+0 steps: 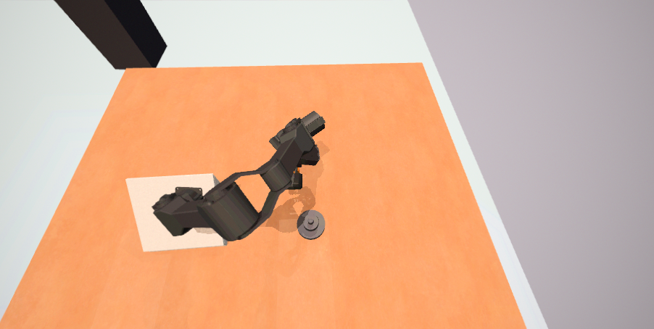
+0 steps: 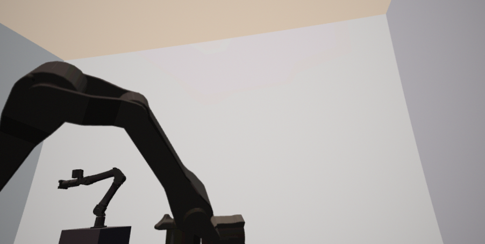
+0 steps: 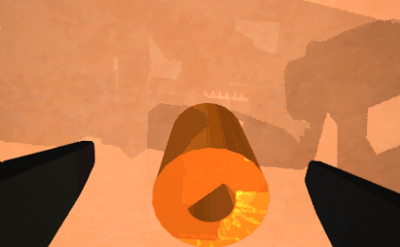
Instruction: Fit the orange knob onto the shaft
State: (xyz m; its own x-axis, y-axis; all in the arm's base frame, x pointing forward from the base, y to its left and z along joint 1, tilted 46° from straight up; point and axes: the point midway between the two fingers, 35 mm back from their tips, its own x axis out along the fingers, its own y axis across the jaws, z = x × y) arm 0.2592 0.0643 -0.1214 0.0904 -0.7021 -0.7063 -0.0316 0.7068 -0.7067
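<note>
The orange knob lies 1 cm below my gripper tip. From my gripper tip the other things lie so: round pedestal: 6 cm ahead, 16 cm to the right, 1 cm below.
</note>
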